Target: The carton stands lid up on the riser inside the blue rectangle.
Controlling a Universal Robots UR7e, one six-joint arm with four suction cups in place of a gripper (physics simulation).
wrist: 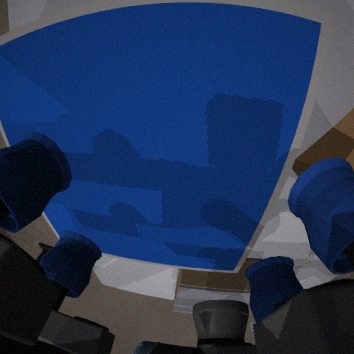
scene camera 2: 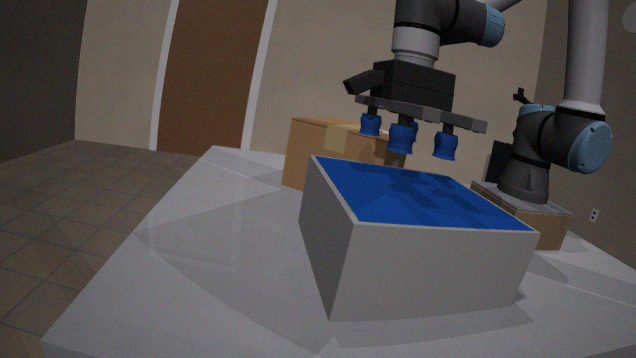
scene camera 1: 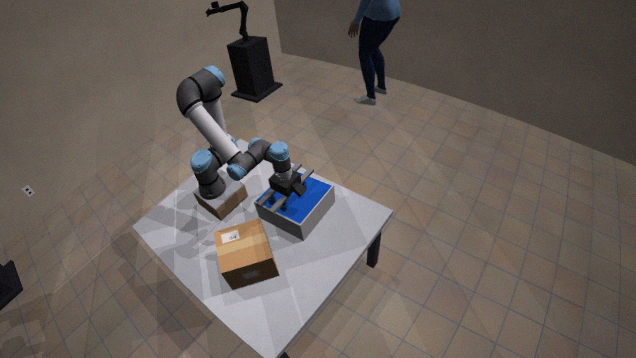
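The brown carton [scene camera 1: 247, 250] [scene camera 2: 306, 152] [wrist: 327, 147] stands on the table, apart from the riser, with its taped, labelled face up. The grey riser [scene camera 1: 320, 211] [scene camera 2: 435, 270] is a low box. Its top bears the blue rectangle [scene camera 1: 312, 200] [scene camera 2: 385, 202] [wrist: 150, 75], which has no carton on it. My gripper [scene camera 1: 286, 194] [scene camera 2: 407, 136] [wrist: 176, 235] has four blue suction cups pointing down. They hang a little above the riser's top, towards its arm-base side, with no object on them. The carton is partly hidden behind the cups and riser in scene camera 2.
The table [scene camera 1: 320, 280] [scene camera 2: 210, 280] carries everything. The arm's base stands on a brown block [scene camera 1: 231, 202] [scene camera 2: 542, 230] beside the riser. A black pedestal [scene camera 1: 251, 67] with a small arm stands on the floor behind. A person [scene camera 1: 375, 50] stands beyond the table.
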